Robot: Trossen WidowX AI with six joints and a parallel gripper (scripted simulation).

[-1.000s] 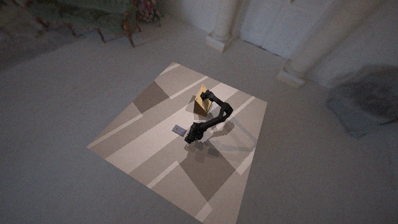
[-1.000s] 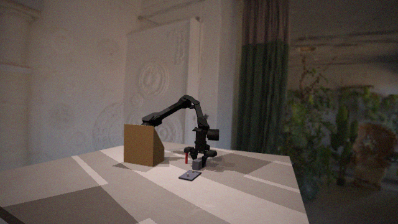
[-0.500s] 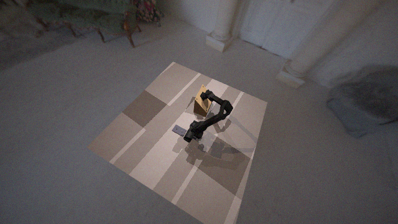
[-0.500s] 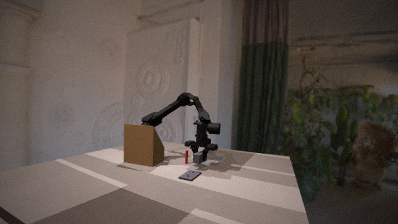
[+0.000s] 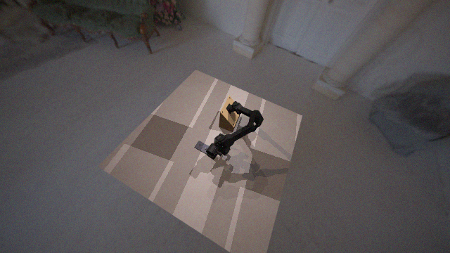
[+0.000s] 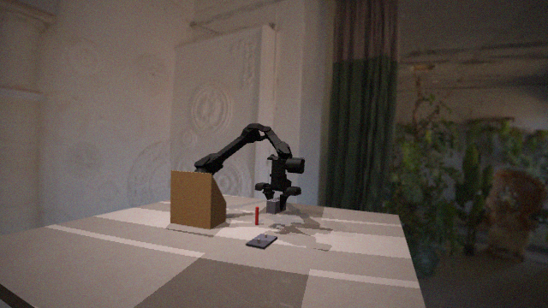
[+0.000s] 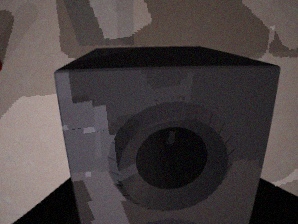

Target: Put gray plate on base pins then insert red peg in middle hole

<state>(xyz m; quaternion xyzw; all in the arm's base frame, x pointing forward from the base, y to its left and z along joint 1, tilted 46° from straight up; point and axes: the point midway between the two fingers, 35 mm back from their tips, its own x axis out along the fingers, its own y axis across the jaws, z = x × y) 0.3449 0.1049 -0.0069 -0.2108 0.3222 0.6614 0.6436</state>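
Now: the base 130 mm to the right of my gripper tip and 80 mm below it. Round my gripper tip: red peg: 110 mm behind, 50 mm to the left, 50 mm below; then gray plate: 30 mm above.
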